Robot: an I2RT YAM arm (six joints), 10 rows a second.
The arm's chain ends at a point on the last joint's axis. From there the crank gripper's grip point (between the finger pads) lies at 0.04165 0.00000 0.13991 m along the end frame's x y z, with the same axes.
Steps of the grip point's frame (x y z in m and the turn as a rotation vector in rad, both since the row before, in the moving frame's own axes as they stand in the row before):
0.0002 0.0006 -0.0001 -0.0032 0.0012 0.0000
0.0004 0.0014 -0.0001 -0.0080 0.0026 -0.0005
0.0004 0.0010 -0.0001 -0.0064 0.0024 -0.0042
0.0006 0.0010 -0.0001 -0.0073 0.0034 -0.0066
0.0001 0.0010 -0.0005 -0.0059 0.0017 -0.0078
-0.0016 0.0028 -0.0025 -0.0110 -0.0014 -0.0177
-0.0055 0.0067 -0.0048 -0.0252 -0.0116 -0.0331
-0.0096 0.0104 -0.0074 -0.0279 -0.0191 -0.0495
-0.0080 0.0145 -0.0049 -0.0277 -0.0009 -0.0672
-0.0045 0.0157 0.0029 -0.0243 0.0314 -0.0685
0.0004 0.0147 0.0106 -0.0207 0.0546 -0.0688
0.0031 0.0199 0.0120 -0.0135 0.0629 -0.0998
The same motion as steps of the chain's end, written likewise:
0.0000 0.0002 0.0000 -0.0032 0.0012 0.0000
0.0000 0.0003 0.0000 -0.0080 0.0026 -0.0005
0.0001 0.0003 0.0000 -0.0064 0.0024 -0.0042
0.0001 0.0003 0.0000 -0.0073 0.0034 -0.0066
-0.0001 0.0005 -0.0004 -0.0059 0.0017 -0.0078
-0.0014 0.0020 -0.0026 -0.0110 -0.0014 -0.0177
-0.0039 0.0045 -0.0052 -0.0252 -0.0116 -0.0331
-0.0070 0.0085 -0.0081 -0.0279 -0.0191 -0.0495
-0.0079 0.0134 -0.0049 -0.0277 -0.0009 -0.0672
-0.0089 0.0153 0.0043 -0.0243 0.0314 -0.0685
-0.0072 0.0150 0.0131 -0.0207 0.0546 -0.0688
-0.0055 0.0226 0.0149 -0.0135 0.0629 -0.0998

